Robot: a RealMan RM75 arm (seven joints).
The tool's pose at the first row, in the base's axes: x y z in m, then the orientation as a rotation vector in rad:
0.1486, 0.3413, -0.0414, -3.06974, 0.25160, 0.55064
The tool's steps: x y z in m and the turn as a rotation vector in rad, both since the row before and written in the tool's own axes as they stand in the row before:
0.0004, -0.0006, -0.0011, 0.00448, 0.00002, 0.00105
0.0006, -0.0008, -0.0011, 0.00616, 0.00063, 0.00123
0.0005, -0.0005, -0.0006, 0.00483, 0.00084, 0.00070
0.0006, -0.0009, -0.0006, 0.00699, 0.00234, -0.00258
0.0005, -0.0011, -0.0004, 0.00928, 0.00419, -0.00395
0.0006, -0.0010, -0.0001, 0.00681, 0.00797, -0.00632
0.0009, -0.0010, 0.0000, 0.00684, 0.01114, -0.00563
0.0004, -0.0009, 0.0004, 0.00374, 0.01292, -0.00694
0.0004, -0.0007, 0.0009, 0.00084, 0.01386, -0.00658
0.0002, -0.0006, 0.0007, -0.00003, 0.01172, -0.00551
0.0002, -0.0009, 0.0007, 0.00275, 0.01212, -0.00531
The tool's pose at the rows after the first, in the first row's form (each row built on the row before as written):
0.1494, 0.3418, -0.0405, -3.06548, 0.25411, 0.54932
0.1505, 0.3424, -0.0397, -3.05982, 0.25723, 0.54659
0.1513, 0.3428, -0.0393, -3.05549, 0.25926, 0.54392
0.1522, 0.3436, -0.0389, -3.04948, 0.25669, 0.53818
0.1530, 0.3446, -0.0387, -3.04183, 0.25253, 0.52892
0.1538, 0.3455, -0.0388, -3.03771, 0.24444, 0.51457
0.1548, 0.3464, -0.0391, -3.03453, 0.23758, 0.49554
0.1552, 0.3473, -0.0396, -3.03473, 0.22828, 0.47461
0.1554, 0.3480, -0.0406, -3.03788, 0.21909, 0.45304
0.1555, 0.3486, -0.0413, -3.04113, 0.21128, 0.43497
0.1556, 0.3495, -0.0420, -3.04165, 0.20421, 0.41565

